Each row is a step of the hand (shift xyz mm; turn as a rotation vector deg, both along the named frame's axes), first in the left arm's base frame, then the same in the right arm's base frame.
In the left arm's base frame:
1: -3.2 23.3 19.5 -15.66 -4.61 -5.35
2: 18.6 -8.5 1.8 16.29 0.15 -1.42
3: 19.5 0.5 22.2 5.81 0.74 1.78
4: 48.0 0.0 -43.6 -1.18 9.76 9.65
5: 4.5 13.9 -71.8 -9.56 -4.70 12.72
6: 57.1 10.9 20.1 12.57 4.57 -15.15
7: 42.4 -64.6 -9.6 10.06 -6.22 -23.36
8: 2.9 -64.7 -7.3 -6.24 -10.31 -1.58
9: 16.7 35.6 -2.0 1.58 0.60 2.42
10: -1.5 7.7 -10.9 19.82 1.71 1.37
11: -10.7 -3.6 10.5 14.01 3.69 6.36
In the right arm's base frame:
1: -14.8 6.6 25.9 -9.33 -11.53 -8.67
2: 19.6 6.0 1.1 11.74 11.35 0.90
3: 17.3 5.4 23.3 4.07 3.71 2.68
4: 29.1 46.9 -34.0 -5.88 2.34 12.23
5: -16.3 37.3 -60.9 -2.13 -13.88 8.84
6: 38.0 37.9 30.1 4.08 16.63 -10.73
7: 72.4 -11.6 -26.1 8.13 10.67 -22.49
8: 43.6 -38.6 -29.3 1.93 -10.42 -5.95
9: -11.3 35.4 13.0 1.13 0.60 2.66
10: -7.8 7.9 -7.6 13.73 13.74 4.51
11: -4.0 -13.1 7.0 8.86 9.48 9.06

